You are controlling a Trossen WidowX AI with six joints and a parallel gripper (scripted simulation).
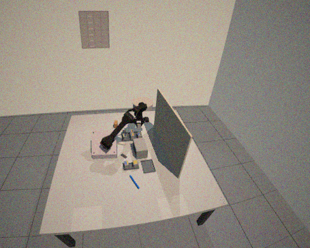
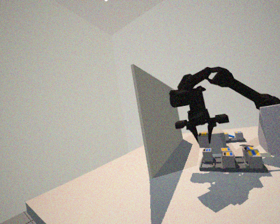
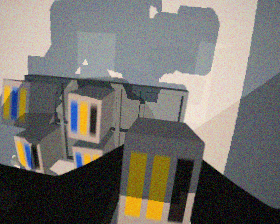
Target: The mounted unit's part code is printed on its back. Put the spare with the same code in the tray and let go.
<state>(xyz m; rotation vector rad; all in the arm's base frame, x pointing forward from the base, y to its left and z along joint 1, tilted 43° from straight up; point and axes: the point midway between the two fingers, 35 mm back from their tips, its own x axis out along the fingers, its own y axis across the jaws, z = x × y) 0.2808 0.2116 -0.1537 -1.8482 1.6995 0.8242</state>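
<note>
My gripper tip is now 42 cm to the left of the flat grey tray, 9 cm above it and 6 cm short of it. Also, from my gripper tip: small orange block 24 cm behind, 14 cm to the left, 7 cm below; grey spare 3 cm above; grey mounted unit 24 cm to the right, 4 cm below.
</note>
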